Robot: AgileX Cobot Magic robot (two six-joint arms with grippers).
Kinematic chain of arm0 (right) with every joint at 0, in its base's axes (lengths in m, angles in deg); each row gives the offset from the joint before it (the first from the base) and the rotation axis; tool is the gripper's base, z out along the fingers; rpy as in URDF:
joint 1: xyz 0 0 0.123 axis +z
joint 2: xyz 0 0 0 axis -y
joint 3: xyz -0.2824 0 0.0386 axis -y
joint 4: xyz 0.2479 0 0.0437 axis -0.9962 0 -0.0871
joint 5: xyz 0 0 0 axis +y
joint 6: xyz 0.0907 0 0.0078 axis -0.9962 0 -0.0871
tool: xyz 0 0 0 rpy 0 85 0
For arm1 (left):
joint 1: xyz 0 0 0.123 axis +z
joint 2: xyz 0 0 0 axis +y
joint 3: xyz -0.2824 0 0.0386 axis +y
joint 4: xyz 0.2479 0 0.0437 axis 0.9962 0 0.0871
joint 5: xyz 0 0 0 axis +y
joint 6: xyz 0.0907 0 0.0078 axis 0.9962 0 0.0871
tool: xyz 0 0 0 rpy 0 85 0
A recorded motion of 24 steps. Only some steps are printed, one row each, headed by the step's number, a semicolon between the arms.
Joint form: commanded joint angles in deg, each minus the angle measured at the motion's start. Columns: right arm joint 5, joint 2, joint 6, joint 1, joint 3, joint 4; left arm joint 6, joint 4, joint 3, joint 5, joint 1, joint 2.
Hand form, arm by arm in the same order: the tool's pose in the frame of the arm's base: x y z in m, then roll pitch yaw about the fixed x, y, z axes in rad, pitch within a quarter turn. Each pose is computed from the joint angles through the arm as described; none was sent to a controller.
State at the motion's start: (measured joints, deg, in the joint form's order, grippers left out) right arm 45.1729 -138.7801 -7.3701 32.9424 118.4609 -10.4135; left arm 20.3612 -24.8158 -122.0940 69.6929 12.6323 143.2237
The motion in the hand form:
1: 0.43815 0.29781 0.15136 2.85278 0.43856 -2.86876; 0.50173 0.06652 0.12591 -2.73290 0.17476 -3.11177
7: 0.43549 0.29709 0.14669 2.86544 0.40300 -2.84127; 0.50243 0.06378 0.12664 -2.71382 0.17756 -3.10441
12: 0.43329 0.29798 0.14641 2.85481 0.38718 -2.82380; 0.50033 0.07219 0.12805 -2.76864 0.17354 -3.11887
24: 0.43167 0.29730 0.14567 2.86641 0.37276 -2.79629; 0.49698 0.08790 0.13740 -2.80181 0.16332 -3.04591
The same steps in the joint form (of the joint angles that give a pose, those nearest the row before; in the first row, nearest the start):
1: 1.10 -0.58 0.28 -0.25 0.09 -1.80; 0.38 -1.69 0.10 0.27 -0.75 0.46
7: 3.09 -0.95 1.38 -0.25 0.09 -2.12; 0.32 -2.82 0.09 0.27 -0.90 0.46
12: 4.12 -0.94 2.97 -0.25 0.09 -3.58; 0.16 0.41 0.09 0.27 -0.41 0.07
24: 5.33 -0.95 4.15 -0.25 0.09 -3.58; -3.85 2.83 0.10 0.27 1.04 -1.15

